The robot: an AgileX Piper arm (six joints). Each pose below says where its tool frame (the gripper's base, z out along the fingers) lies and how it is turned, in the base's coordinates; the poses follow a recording.
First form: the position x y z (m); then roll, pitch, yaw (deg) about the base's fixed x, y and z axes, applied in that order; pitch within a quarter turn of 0, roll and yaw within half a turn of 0.
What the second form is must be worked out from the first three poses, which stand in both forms.
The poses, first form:
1: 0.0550, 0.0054, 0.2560, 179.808, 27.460, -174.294
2: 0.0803, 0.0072, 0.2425, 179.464, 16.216, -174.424
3: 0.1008, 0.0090, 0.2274, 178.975, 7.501, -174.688
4: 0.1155, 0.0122, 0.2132, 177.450, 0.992, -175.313
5: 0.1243, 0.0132, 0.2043, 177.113, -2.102, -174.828
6: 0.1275, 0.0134, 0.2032, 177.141, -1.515, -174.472
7: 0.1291, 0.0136, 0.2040, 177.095, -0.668, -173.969
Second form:
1:
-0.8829, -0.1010, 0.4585, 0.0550
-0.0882, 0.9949, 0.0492, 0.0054
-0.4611, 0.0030, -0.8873, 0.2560
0, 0, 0, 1

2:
-0.9557, -0.0998, 0.2770, 0.0803
-0.0933, 0.9950, 0.0364, 0.0072
-0.2793, 0.0090, -0.9602, 0.2425
0, 0, 0, 1

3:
-0.9872, -0.0949, 0.1283, 0.1008
-0.0918, 0.9953, 0.0299, 0.0090
-0.1305, 0.0177, -0.9913, 0.2274
0, 0, 0, 1

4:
-0.9965, -0.0824, 0.0136, 0.1155
-0.0817, 0.9956, 0.0458, 0.0122
-0.0173, 0.0445, -0.9989, 0.2132
0, 0, 0, 1

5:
-0.9953, -0.0882, -0.0410, 0.1243
-0.0901, 0.9948, 0.0469, 0.0132
0.0367, 0.0503, -0.9981, 0.2043
0, 0, 0, 1

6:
-0.9950, -0.0949, -0.0311, 0.1275
-0.0963, 0.9942, 0.0471, 0.0134
0.0264, 0.0499, -0.9984, 0.2032
0, 0, 0, 1

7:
-0.9944, -0.1043, -0.0169, 0.1291
-0.1051, 0.9932, 0.0492, 0.0136
0.0117, 0.0507, -0.9986, 0.2040
0, 0, 0, 1

